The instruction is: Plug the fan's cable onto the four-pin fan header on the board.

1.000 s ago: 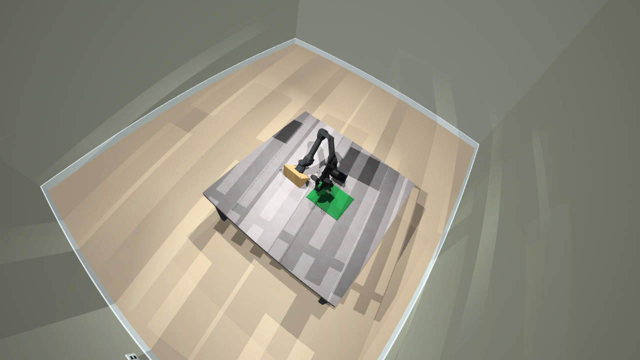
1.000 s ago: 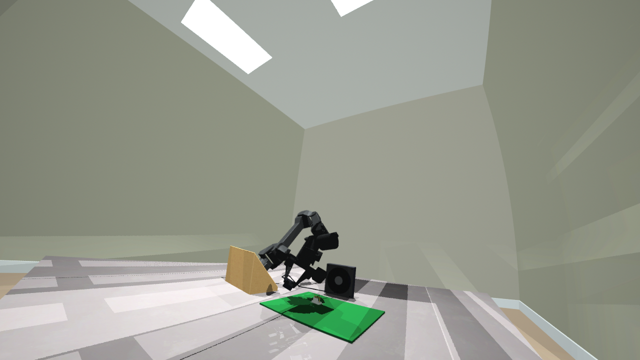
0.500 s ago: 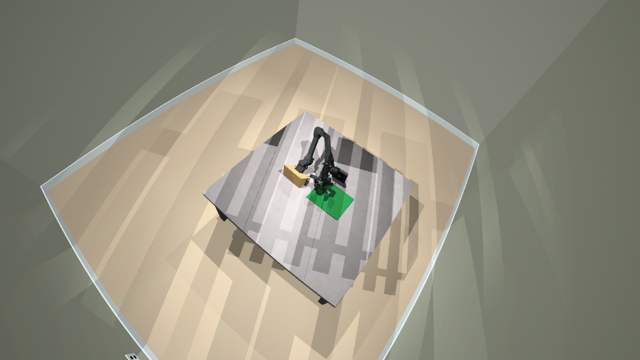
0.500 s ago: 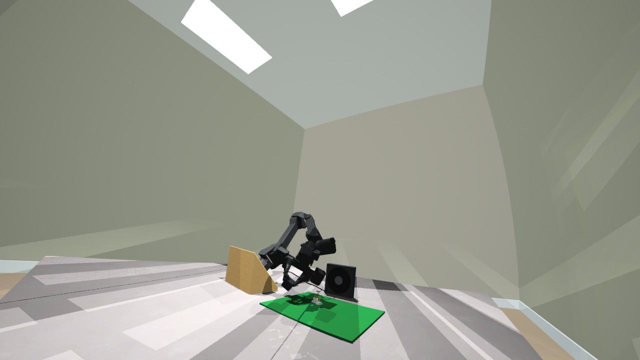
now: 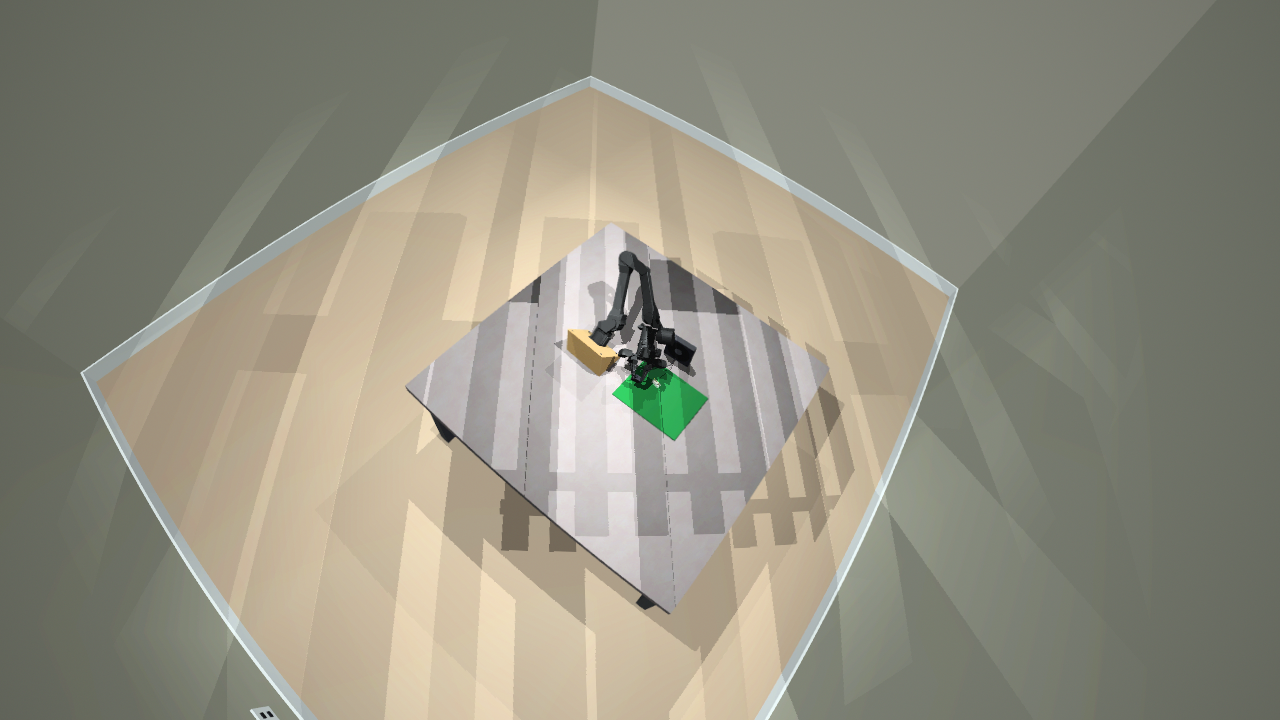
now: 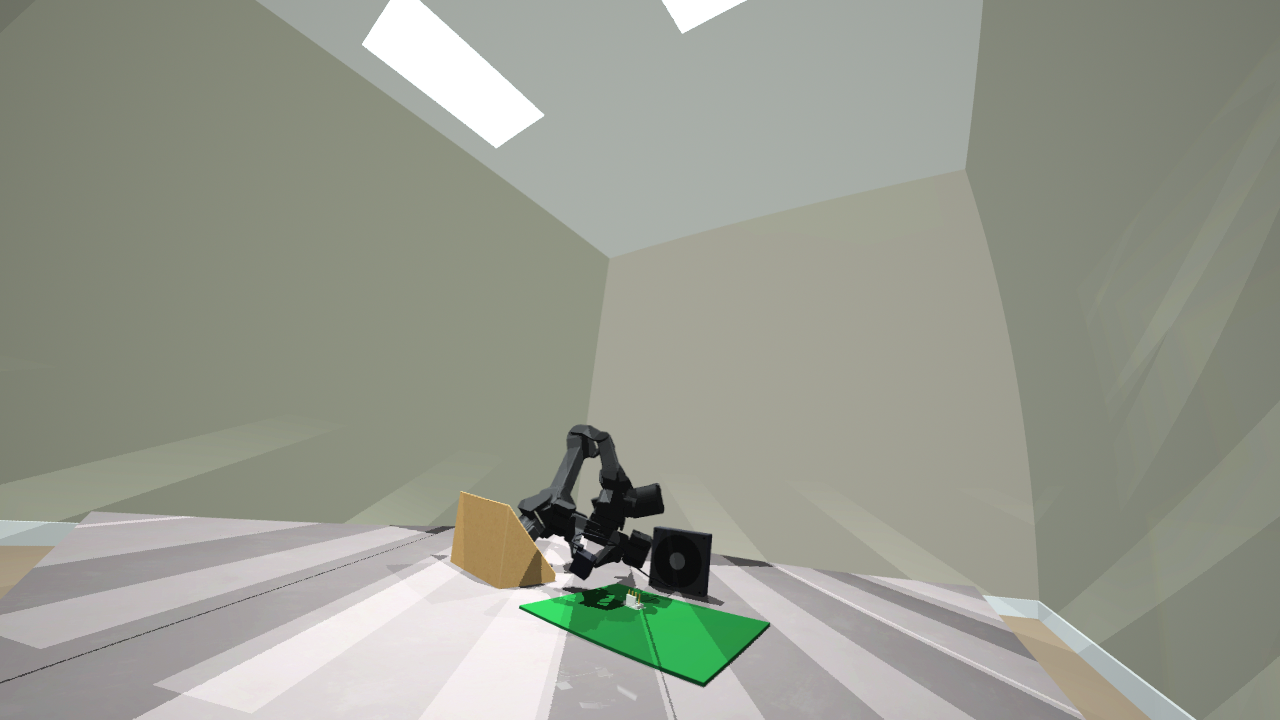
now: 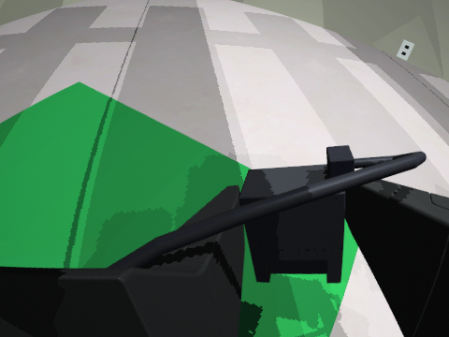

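The green board is 90 mm below my gripper tip, 90 mm ahead of it and 60 mm to the left of it. Also, from my gripper tip: black fan plug: 10 mm to the left, 10 mm below, 10 mm behind; black fan: 240 mm to the left, 20 mm below, 10 mm ahead.
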